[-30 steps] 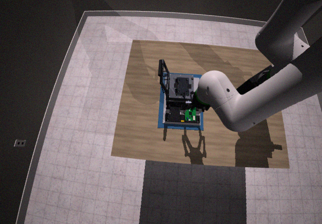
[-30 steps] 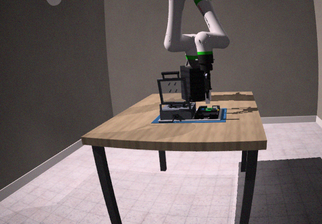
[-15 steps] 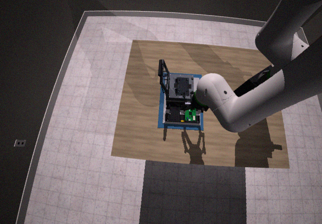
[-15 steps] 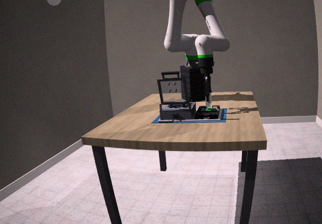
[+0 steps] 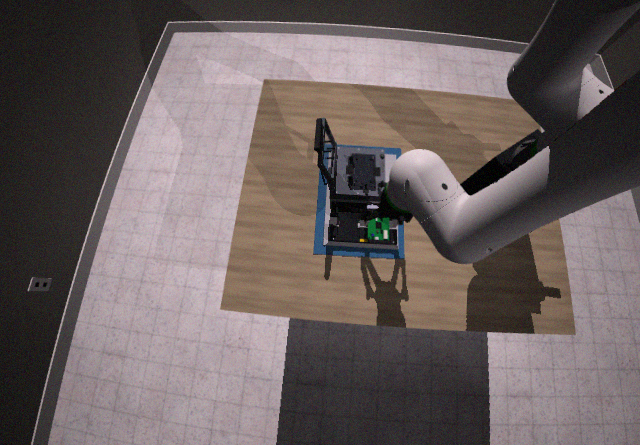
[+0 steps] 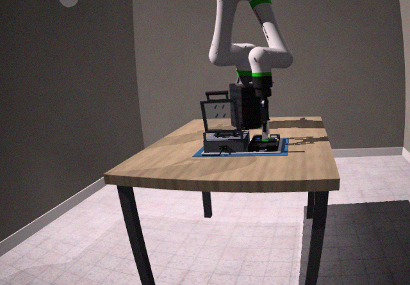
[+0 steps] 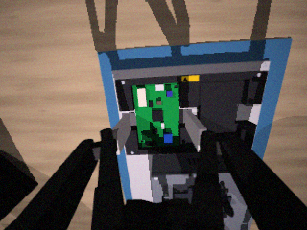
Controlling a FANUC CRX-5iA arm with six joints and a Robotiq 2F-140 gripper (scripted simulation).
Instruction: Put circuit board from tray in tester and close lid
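Now: hand 40 mm above the green circuit board. Round my hand: lid 190 mm ahead, 160 mm to the right, 130 mm above; then tester 100 mm ahead, 130 mm to the right, 60 mm above.
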